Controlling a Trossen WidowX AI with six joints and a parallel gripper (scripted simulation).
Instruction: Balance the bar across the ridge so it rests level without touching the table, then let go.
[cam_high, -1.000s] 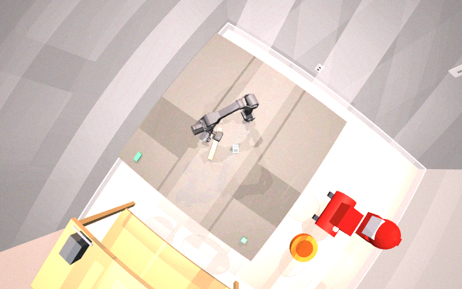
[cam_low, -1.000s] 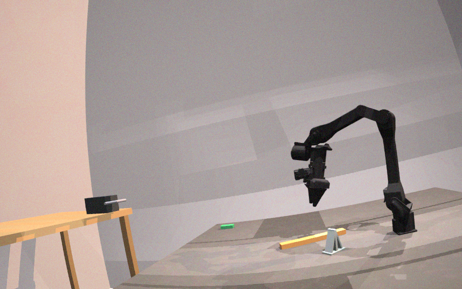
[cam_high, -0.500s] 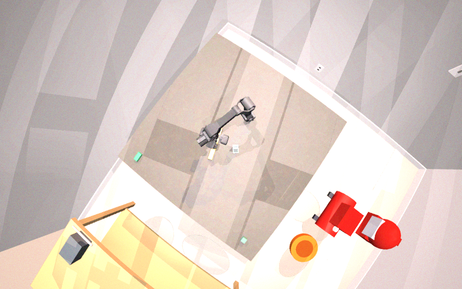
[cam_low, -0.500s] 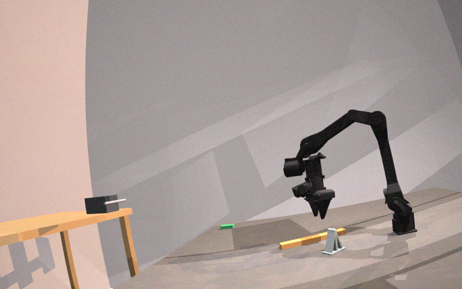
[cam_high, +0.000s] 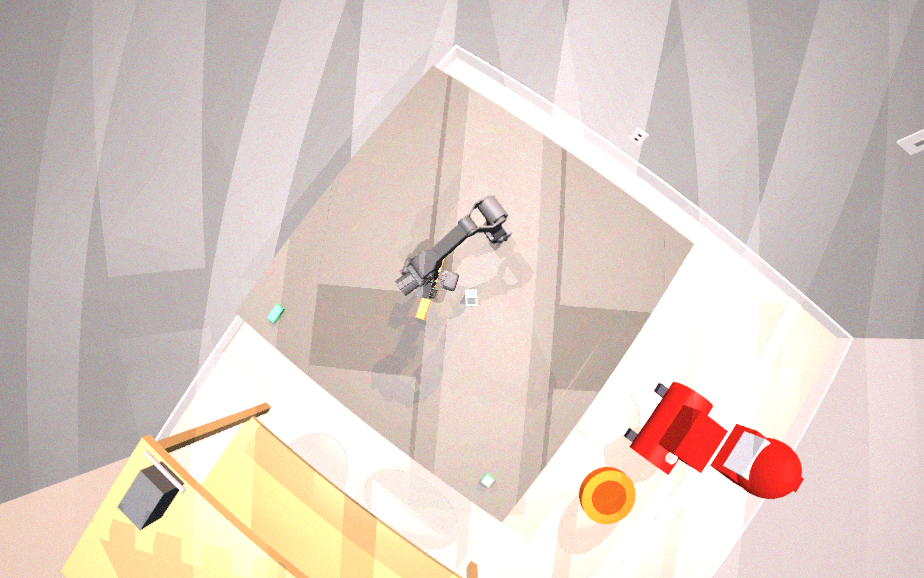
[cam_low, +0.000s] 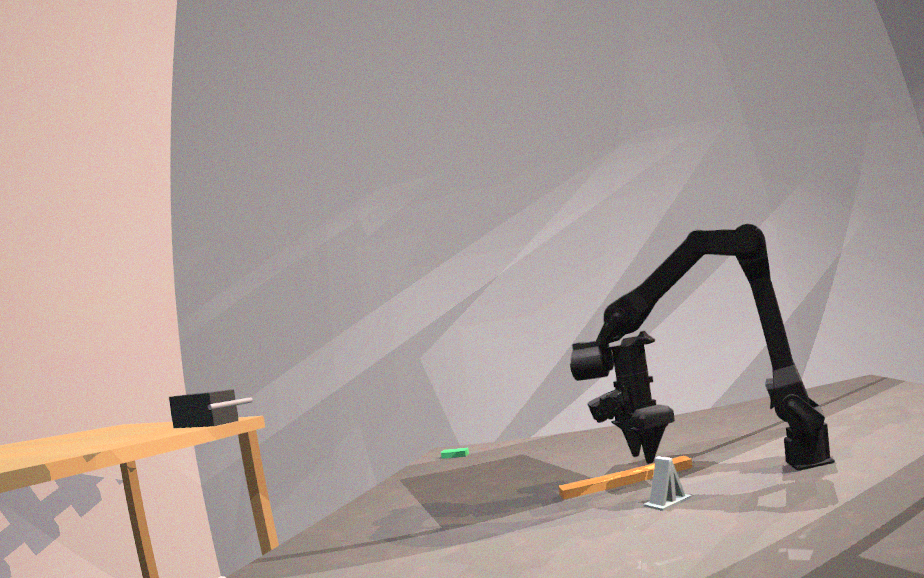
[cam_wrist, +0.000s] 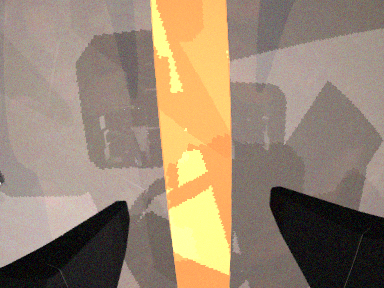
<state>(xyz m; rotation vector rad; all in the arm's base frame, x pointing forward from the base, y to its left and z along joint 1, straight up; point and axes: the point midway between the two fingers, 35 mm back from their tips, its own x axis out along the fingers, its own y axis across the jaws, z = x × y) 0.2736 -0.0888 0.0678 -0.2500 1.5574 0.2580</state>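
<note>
Right now my gripper tip is 30 mm short of the orange bar, 30 mm above it and 10 mm to the right of it.
</note>
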